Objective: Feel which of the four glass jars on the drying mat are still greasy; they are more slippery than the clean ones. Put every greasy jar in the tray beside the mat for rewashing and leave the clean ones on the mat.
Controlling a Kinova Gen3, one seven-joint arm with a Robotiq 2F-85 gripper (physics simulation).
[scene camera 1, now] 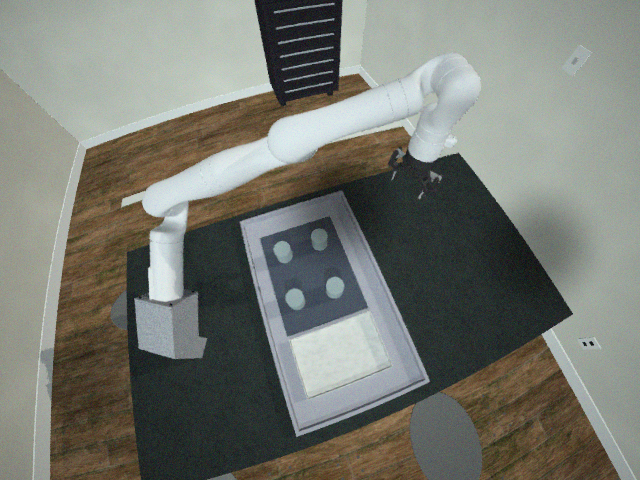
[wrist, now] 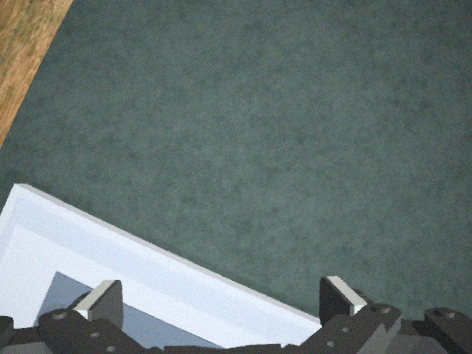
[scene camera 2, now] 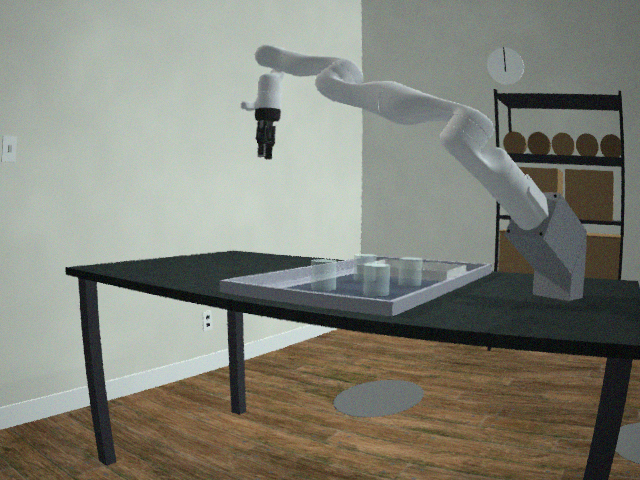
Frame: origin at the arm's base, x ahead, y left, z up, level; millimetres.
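Seen in the pictures: gripper, between the fingertips: (scene camera 1: 407,187) (wrist: 221,300) (scene camera 2: 264,158); arm's base, origin of its link: (scene camera 1: 167,295) (scene camera 2: 532,214).
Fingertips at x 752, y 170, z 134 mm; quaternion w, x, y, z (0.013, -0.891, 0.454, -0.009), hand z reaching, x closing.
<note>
Pixels of each thing's top centre, then the offset from my fingertips to it. Level surfaces: height alone.
- dark blue drying mat, height of its surface: 342 mm down
- second jar, centre of its top: (scene camera 2: 323,260) (scene camera 1: 319,235) 257 mm back, 21 mm left, 271 mm down
- third jar, centre of its top: (scene camera 2: 410,258) (scene camera 1: 294,297) 375 mm back, 198 mm right, 271 mm down
- fourth jar, centre of its top: (scene camera 2: 365,254) (scene camera 1: 335,285) 231 mm back, 178 mm right, 271 mm down
- cream tray, centre of its top: (scene camera 2: 413,264) (scene camera 1: 340,354) 251 mm back, 403 mm right, 315 mm down
- dark table, height of its surface: 346 mm down
Four pale glass jars stand upright and apart on the dark blue drying mat (scene camera 1: 320,313) (wrist: 60,295): one jar (scene camera 1: 282,251) (scene camera 2: 376,279), a second jar (scene camera 1: 319,239) (scene camera 2: 323,274), a third jar (scene camera 1: 295,298) (scene camera 2: 410,271) and a fourth jar (scene camera 1: 334,287) (scene camera 2: 364,258). They look alike; grease cannot be seen. The cream tray (scene camera 1: 336,356) (scene camera 2: 443,271) lies beside the mat, with no jar in it. My gripper (scene camera 1: 406,187) (scene camera 2: 264,156) (wrist: 221,300) is open and empty, pointing down high above the table, off to the side of the mat. The jars do not show in the wrist view.
A low-walled grey frame (scene camera 1: 336,405) (scene camera 2: 310,300) (wrist: 150,255) surrounds the mat and tray on the dark table (scene camera 1: 454,258) (scene camera 2: 180,268) (wrist: 250,125). The arm's grey base (scene camera 1: 168,328) (scene camera 2: 558,258) stands on the table. A shelf rack (scene camera 2: 555,100) stands behind the base.
</note>
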